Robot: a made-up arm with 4 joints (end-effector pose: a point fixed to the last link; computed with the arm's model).
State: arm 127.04 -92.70 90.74 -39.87
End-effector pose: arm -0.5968 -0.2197 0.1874 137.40 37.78 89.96
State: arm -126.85 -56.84 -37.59 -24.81
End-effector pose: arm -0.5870 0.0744 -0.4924 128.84 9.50 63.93
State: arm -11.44 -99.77 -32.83 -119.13
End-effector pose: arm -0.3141 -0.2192 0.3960 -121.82 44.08 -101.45
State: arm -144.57 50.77 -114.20 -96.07
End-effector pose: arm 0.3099 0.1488 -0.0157 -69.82 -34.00 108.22
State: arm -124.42 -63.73 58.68 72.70
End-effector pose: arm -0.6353 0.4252 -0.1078 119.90 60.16 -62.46
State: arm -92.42 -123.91 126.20 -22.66
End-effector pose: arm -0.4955 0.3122 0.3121 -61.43 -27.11 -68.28
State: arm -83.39 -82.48 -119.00 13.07
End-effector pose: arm -0.7067 -0.1481 -0.3714 -175.00 -22.13 93.93
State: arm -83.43 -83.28 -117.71 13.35
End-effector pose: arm -0.7107 -0.1517 -0.3594 -173.80 -20.95 93.34
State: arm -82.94 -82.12 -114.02 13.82
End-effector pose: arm -0.7072 -0.1704 -0.3597 -174.35 -16.73 93.34
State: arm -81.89 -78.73 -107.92 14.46
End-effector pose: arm -0.6951 -0.2037 -0.3725 -176.85 -9.47 93.50
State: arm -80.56 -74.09 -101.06 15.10
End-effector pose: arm -0.6776 -0.2414 -0.3906 179.41 -1.20 93.02
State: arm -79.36 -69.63 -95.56 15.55
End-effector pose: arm -0.6596 -0.2725 -0.4086 175.45 5.42 91.94
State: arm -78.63 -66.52 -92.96 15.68
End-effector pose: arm -0.6450 -0.2901 -0.4248 172.41 8.65 91.19
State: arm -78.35 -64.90 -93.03 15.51
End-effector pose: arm -0.6347 -0.2958 -0.4389 170.64 8.90 91.30
